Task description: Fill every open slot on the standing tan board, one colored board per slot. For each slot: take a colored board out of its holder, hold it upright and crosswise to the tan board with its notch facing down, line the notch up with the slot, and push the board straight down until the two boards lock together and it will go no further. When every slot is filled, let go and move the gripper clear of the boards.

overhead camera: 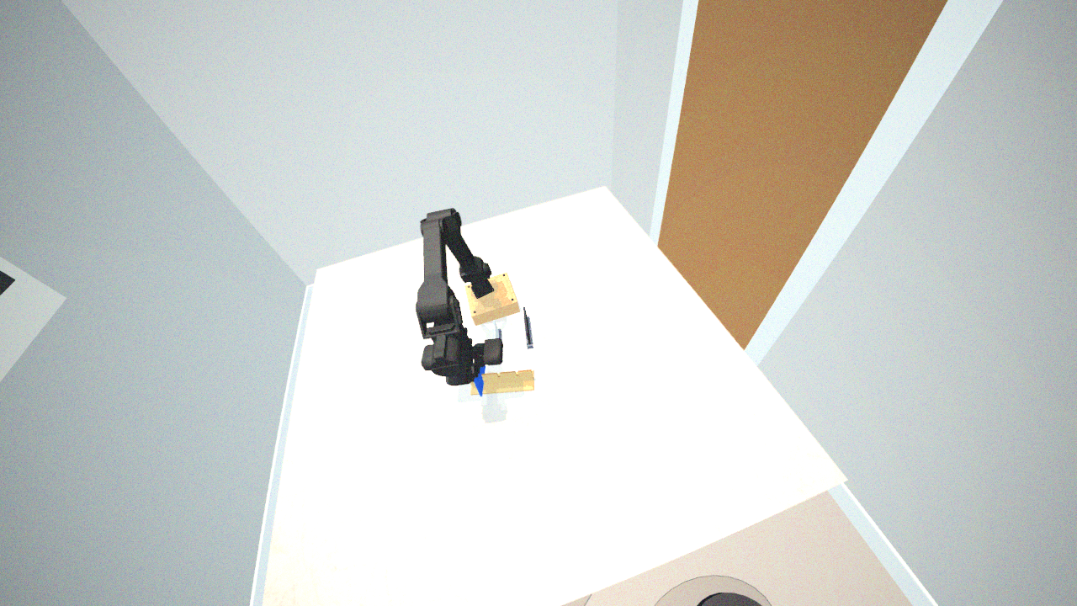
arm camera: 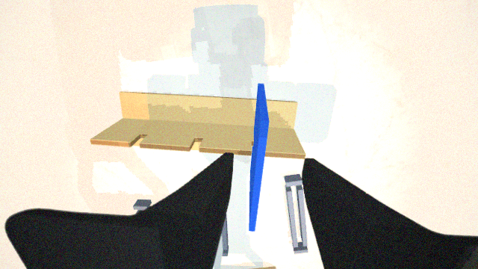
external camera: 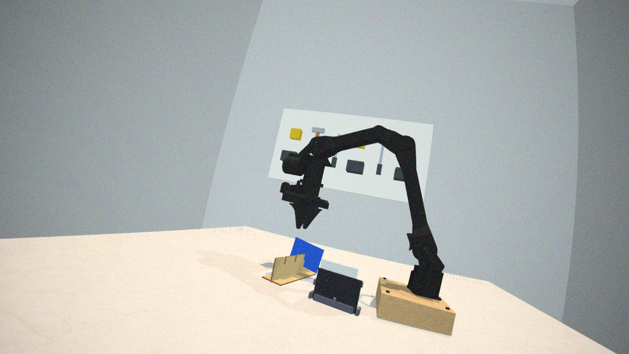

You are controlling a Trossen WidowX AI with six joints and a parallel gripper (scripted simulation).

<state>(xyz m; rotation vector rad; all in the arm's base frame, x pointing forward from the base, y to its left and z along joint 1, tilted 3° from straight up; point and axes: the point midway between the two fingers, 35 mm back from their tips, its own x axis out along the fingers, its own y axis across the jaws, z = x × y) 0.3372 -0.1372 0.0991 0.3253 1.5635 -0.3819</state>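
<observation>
My gripper tip is now 10 cm above the tan board and 6 cm to the right of it. Round my gripper tip: blue board 8 cm below, 3 cm behind, 2 cm to the left; then black board 20 cm to the left, 12 cm behind, 10 cm below.
</observation>
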